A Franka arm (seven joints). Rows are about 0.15 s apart.
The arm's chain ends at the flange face. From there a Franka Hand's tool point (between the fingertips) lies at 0.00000 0.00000 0.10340 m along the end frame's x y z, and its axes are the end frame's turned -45 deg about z.
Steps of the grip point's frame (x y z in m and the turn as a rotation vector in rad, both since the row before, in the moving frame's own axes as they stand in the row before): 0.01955 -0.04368 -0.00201 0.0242 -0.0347 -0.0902; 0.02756 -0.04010 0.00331 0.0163 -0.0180 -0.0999; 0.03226 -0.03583 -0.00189 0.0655 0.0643 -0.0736; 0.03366 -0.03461 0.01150 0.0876 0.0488 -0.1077; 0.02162 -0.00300 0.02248 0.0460 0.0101 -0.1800
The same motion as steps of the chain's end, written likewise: -0.01280 -0.04567 -0.00192 -0.0074 -0.0416 -0.0902; -0.00637 -0.04809 0.00334 -0.0012 -0.0243 -0.0999; -0.00209 -0.03868 -0.00145 0.0918 -0.0008 -0.0736; 0.00269 -0.03849 0.01202 0.0964 -0.0274 -0.1077; 0.01614 -0.01357 0.02259 0.0397 -0.0254 -0.1800
